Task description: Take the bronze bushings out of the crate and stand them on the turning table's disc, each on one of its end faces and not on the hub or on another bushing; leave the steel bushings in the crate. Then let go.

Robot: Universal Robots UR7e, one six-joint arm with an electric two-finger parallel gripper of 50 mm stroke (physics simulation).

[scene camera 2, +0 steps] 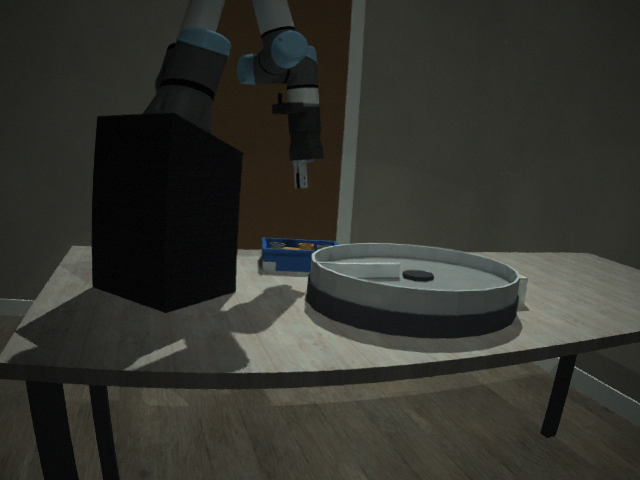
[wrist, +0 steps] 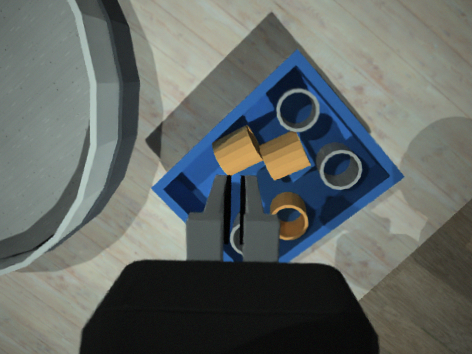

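Observation:
My gripper hangs above the blue crate. Its fingers are almost together, with a narrow gap and nothing between them. In the wrist view, two bronze bushings lie on their sides, one left of the other. A third bronze bushing stands upright right of the fingers. Steel bushings stand at the crate's far corner and right side; another is partly hidden by the fingers. The turning table's grey disc has a dark hub.
A pale wall rings the disc, and a pale divider stands across part of it, left of the hub. The turning table is close beside the crate. The robot's black pedestal stands at the left of the table.

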